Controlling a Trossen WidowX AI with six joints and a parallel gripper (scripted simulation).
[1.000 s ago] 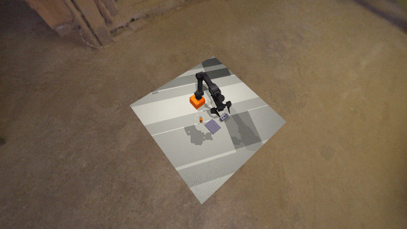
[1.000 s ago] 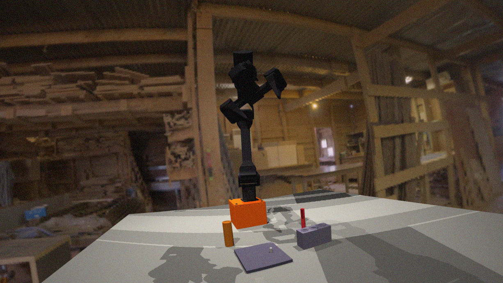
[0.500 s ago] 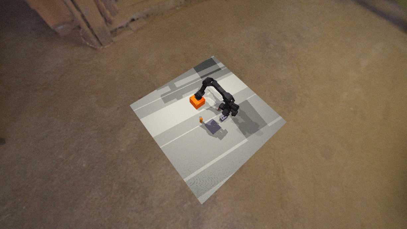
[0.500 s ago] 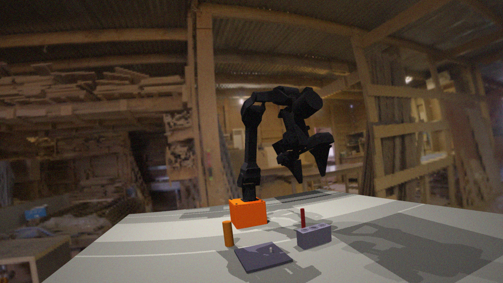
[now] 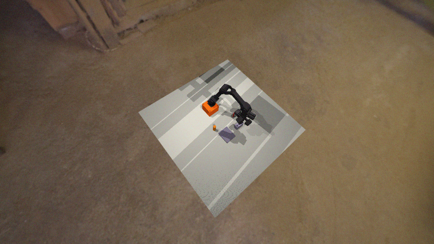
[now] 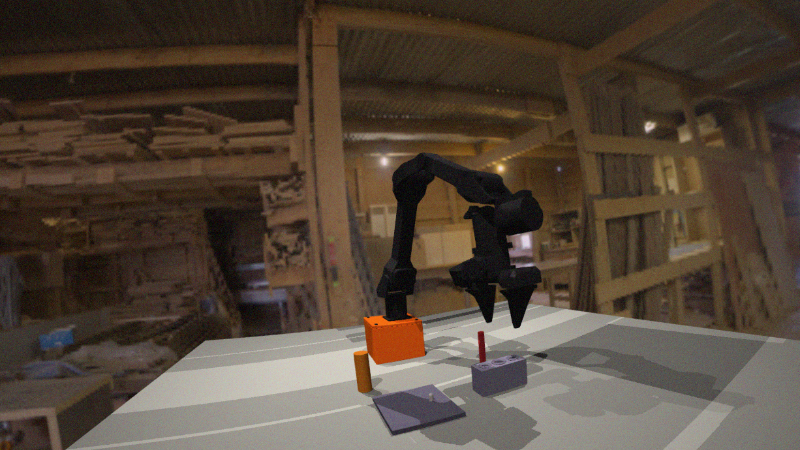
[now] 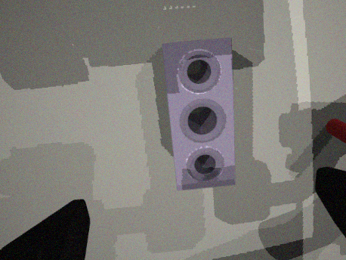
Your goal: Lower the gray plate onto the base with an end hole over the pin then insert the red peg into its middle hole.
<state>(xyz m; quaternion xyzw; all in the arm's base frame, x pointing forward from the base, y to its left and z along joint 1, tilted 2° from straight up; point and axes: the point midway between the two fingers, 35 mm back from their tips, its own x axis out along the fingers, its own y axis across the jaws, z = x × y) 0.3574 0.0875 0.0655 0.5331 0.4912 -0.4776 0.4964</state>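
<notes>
Right now my gripper tip is 10 mm past the gray plate, 10 mm to the left of it and 80 mm above it. From my gripper tip the other things lie so: orange cylinder (150 mm behind, 230 mm to the right, 80 mm below); then purple-gray base (20 mm behind, 160 mm to the right, 110 mm below); then red peg (130 mm behind, 30 mm to the left, 80 mm below).
</notes>
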